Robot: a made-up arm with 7 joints.
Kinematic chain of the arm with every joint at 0, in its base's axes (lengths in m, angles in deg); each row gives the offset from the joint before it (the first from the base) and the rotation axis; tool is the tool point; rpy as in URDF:
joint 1: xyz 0 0 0.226 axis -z
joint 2: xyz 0 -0.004 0.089 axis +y
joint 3: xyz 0 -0.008 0.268 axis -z
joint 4: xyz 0 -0.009 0.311 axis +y
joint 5: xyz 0 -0.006 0.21 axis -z
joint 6: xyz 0 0 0.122 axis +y
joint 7: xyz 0 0 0.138 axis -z
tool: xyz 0 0 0 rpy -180 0 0
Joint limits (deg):
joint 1: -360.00..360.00
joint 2: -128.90..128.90
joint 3: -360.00..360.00
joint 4: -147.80..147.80
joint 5: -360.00..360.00
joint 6: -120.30..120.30
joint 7: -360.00..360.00
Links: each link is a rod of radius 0.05 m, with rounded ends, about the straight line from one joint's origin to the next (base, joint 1, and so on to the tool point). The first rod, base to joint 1, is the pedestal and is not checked.
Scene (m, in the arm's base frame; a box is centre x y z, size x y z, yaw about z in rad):
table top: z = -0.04
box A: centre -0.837 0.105 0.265 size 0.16 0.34 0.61 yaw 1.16
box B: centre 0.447 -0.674 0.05 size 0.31 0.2 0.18 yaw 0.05
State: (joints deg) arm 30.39 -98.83 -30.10 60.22 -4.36 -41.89 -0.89
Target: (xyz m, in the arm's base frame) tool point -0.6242 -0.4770 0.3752
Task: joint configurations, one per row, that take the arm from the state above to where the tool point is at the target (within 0.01 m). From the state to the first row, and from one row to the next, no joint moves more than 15 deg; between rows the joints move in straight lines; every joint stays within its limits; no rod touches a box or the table.
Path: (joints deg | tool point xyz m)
1: 27.03 -86.82 -20.26 61.38 2.29 -34.01 -0.36 | -0.7034 0.4708 0.6993
2: 23.67 -74.81 -10.42 62.54 8.93 -26.13 0.18 | -0.6351 0.3337 0.8944
3: 20.31 -62.79 -0.58 63.70 15.58 -18.26 0.71 | -0.5190 0.1800 1.0434
4: 16.94 -50.78 9.25 64.86 22.22 -10.38 1.24 | -0.3699 0.0248 1.1355
5: 7.32 -64.46 8.39 70.31 15.22 -16.68 0.82 | -0.5212 -0.0121 1.0256
6: -2.31 -78.13 7.52 75.77 8.22 -22.98 0.39 | -0.6362 -0.1015 0.8860
7: -11.94 -91.81 6.65 81.22 1.22 -29.28 -0.04 | -0.6965 -0.2250 0.7245
8: -21.57 -105.49 5.78 86.67 -5.78 -35.58 -0.46 | -0.6923 -0.3588 0.5507
9: -31.19 -119.16 4.91 92.12 -12.77 -41.88 -0.89 | -0.6243 -0.4769 0.3752

